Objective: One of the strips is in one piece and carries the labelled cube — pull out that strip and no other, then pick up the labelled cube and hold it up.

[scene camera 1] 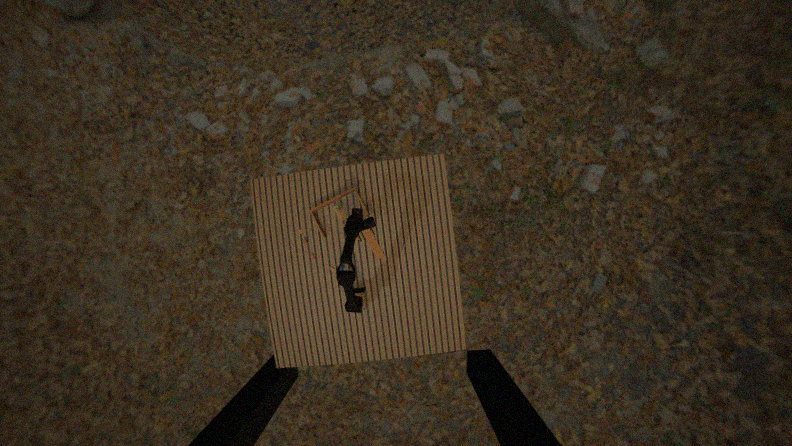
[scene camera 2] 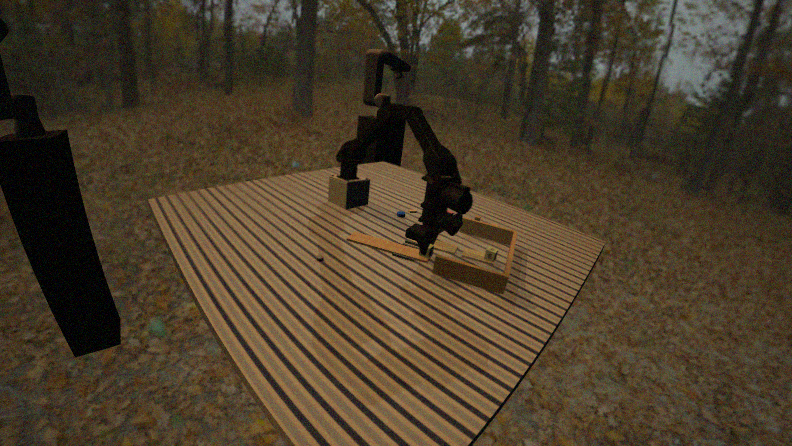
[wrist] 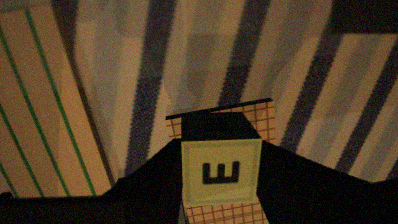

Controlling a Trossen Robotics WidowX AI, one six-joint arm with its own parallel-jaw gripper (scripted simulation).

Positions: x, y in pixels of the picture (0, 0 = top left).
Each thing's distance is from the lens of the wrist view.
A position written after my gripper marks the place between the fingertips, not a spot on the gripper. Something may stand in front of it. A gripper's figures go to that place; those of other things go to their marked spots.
my gripper (wrist: 213, 145): 0.11 m
labelled cube (wrist: 221, 151): 0.08 m
